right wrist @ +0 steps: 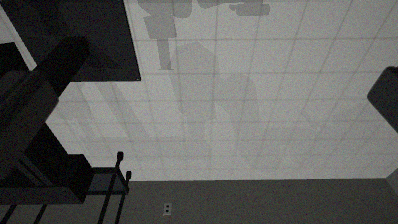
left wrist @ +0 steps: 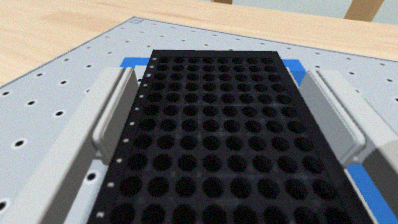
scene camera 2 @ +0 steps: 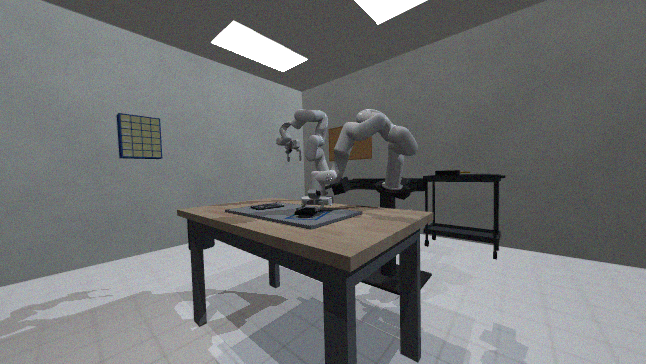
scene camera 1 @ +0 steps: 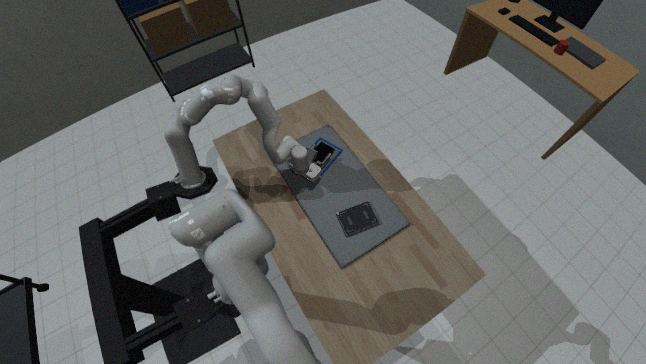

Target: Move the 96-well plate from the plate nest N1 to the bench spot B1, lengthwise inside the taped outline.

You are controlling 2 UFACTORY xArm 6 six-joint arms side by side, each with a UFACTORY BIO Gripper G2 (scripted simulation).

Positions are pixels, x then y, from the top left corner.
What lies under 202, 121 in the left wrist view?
A black 96-well plate.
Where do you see a dark plate nest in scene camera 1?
At 359, 221
